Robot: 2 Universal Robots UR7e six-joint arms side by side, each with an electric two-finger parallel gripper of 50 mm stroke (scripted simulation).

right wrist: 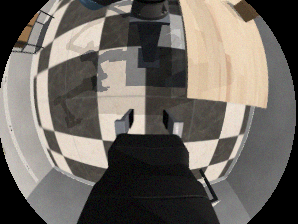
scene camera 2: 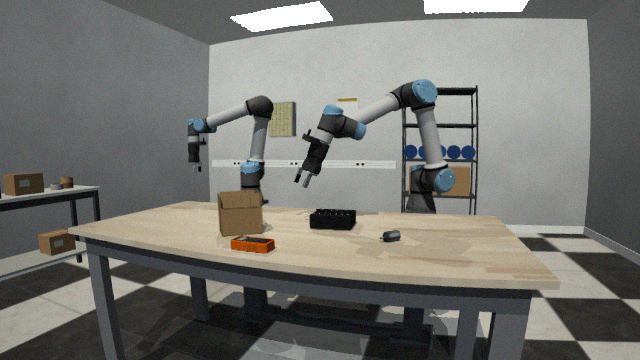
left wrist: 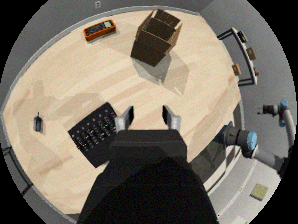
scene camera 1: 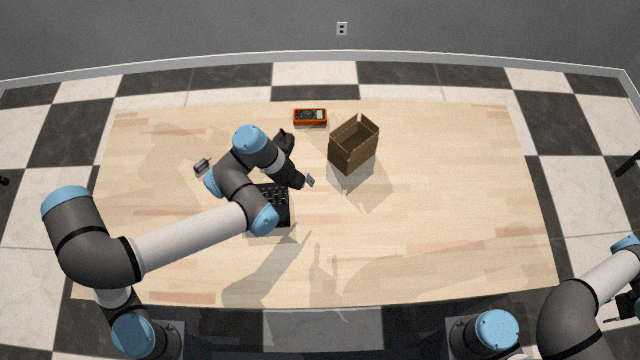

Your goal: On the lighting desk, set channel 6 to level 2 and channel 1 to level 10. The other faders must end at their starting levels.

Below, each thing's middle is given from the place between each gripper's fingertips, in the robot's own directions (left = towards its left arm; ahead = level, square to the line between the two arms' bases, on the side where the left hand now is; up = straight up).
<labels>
Now: left hand 200 mm short of the cardboard box (scene camera 1: 354, 154), 170 mm to the left of it and 120 mm above it.
Now: the cardboard box 75 cm to the left of my right hand, 69 cm ahead of it and 12 cm below it.
</labels>
